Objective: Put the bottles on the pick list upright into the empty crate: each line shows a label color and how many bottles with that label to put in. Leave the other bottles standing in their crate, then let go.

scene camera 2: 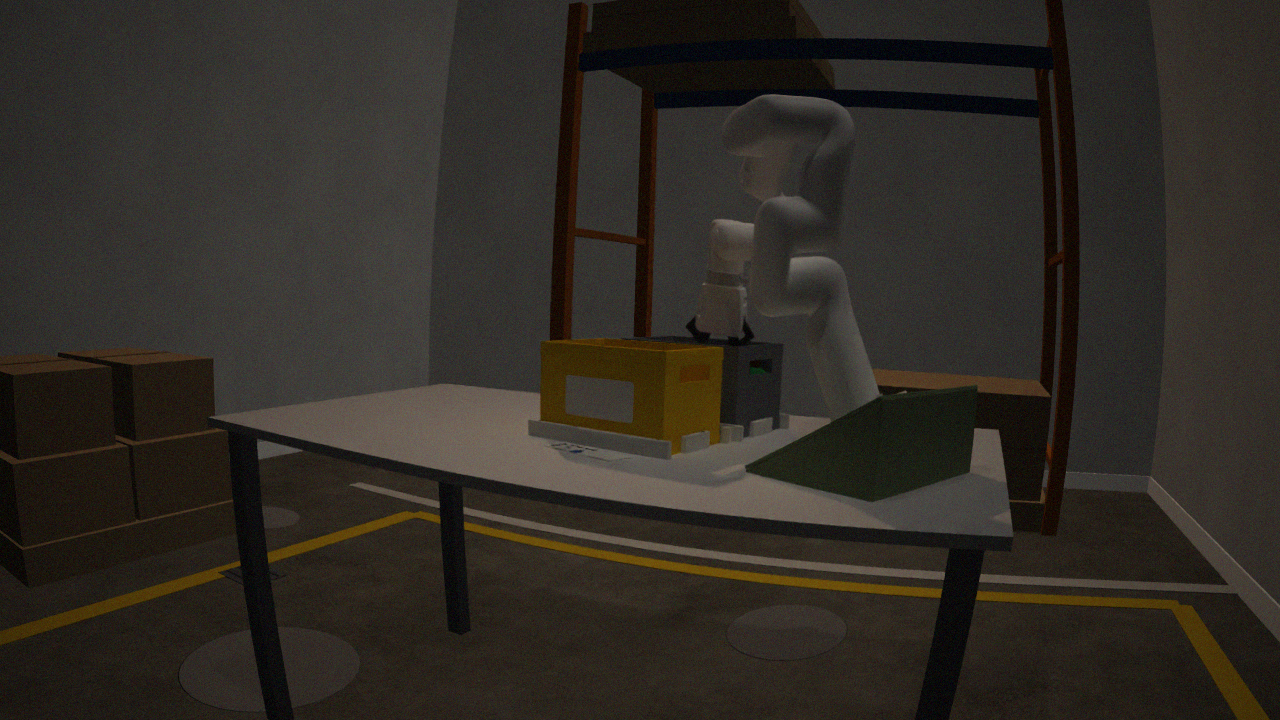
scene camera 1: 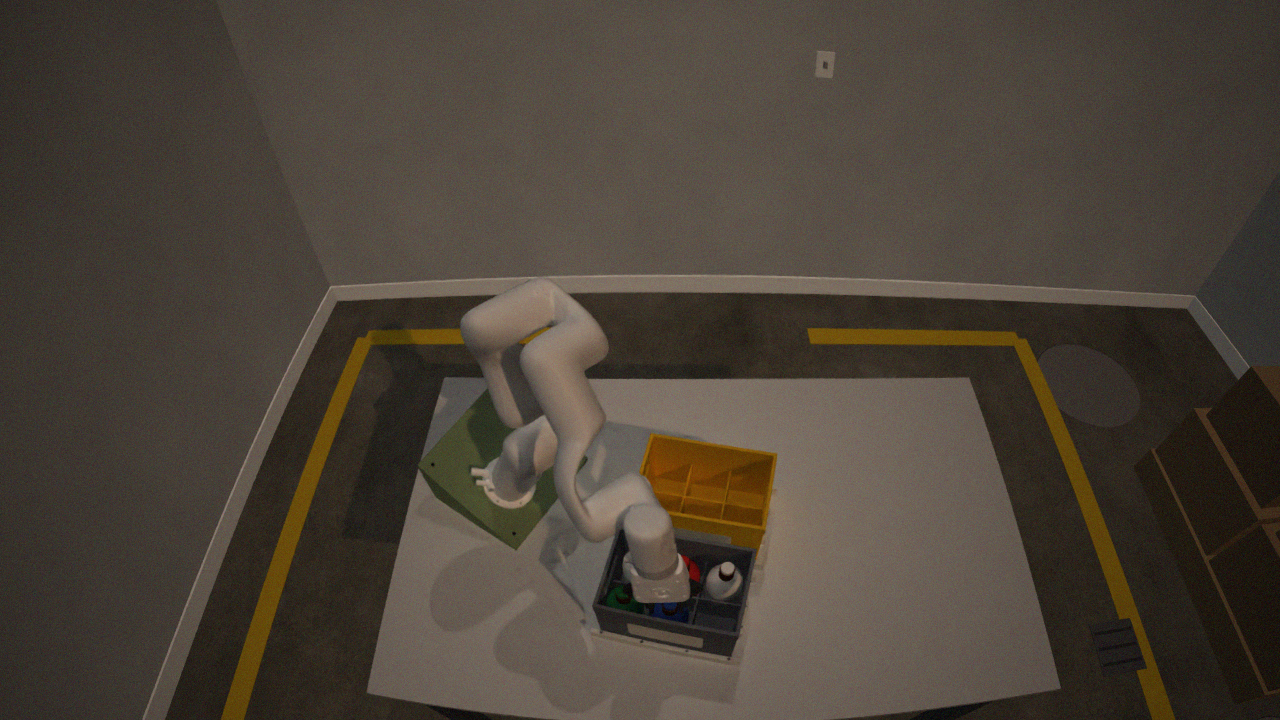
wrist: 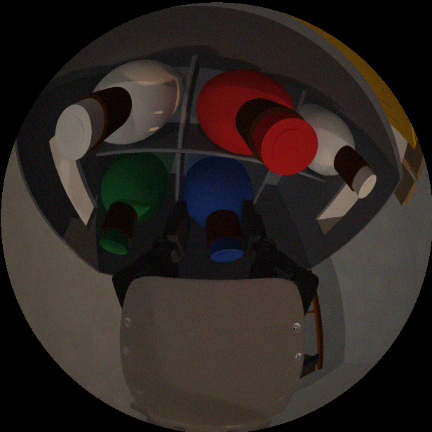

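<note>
The dark grey crate holds upright bottles: green, blue, red, one white beside the red and another white at the right. Its front right compartment is empty. My gripper is open at the crate's top, with its fingers on either side of the blue bottle's neck. The fingers are hidden in scene camera 1. The yellow crate shows empty compartments. No readable pick list shows.
The two crates stand close together on the white table, with low pale strips at their bases. The green wedge-shaped base stands under the arm. An orange and blue rack and cardboard boxes stand beyond the table.
</note>
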